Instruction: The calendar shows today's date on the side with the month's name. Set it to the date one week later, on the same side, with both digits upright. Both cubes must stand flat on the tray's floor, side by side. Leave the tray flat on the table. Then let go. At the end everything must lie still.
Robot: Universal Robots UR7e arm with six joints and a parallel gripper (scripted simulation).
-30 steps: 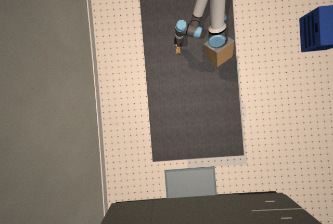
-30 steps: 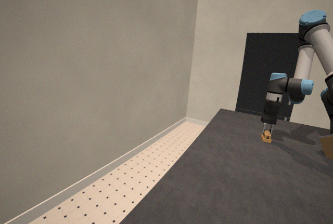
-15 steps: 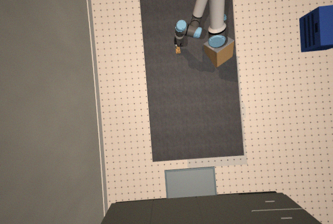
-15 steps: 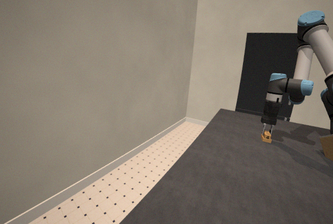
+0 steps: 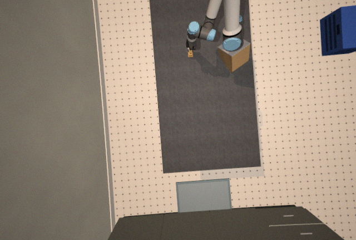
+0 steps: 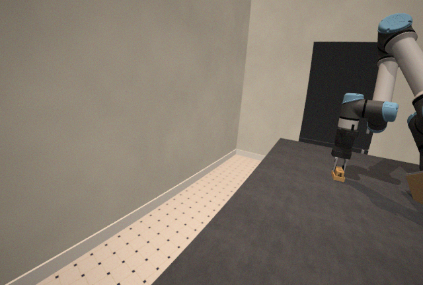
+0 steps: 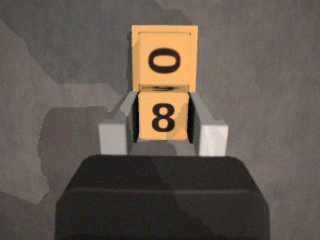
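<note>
Right now my hand is 1 cm above the number cube.
</note>
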